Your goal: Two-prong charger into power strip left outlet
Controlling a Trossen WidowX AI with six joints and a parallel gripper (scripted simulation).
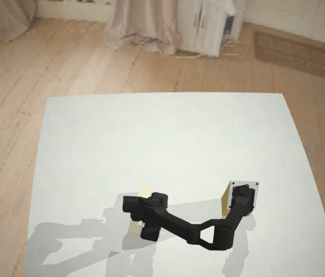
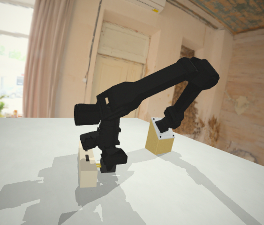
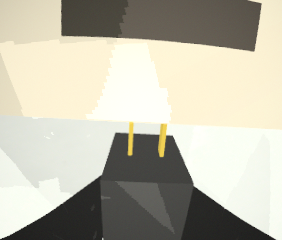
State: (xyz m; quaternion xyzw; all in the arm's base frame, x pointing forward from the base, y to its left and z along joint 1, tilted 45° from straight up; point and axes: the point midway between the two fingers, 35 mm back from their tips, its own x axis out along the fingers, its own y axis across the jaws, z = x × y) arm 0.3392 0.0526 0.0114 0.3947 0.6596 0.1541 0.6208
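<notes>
My gripper tip is now 10 mm short of the dark grey charger and 10 mm below it.
</notes>
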